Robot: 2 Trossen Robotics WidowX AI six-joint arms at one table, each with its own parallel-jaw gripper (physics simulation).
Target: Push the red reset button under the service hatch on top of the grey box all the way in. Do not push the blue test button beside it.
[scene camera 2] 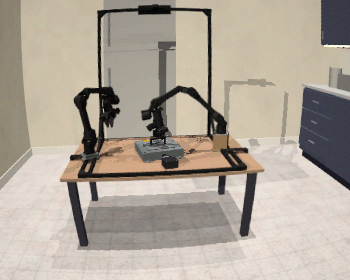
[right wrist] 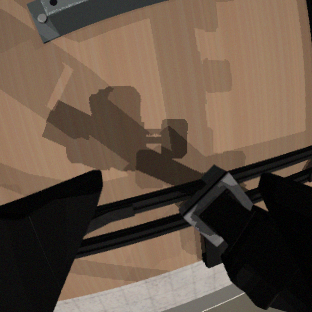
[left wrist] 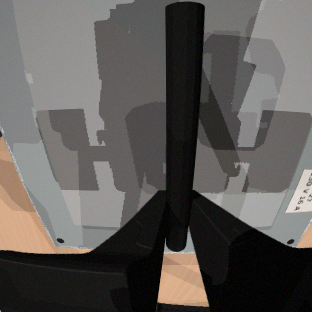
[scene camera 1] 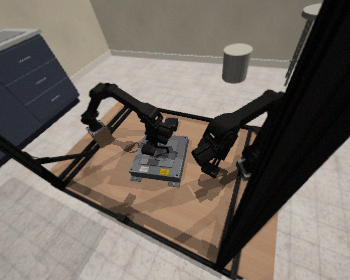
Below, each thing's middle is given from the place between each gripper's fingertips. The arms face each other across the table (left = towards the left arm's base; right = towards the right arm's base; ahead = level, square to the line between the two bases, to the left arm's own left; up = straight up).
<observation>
The grey box (scene camera 1: 138,171) is 110 mm ahead of my right hand, 310 mm to the left of it and 150 mm below it.
The grey box lies 60 mm ahead of my left hand, 30 mm to the right of it and 60 mm below it.
</observation>
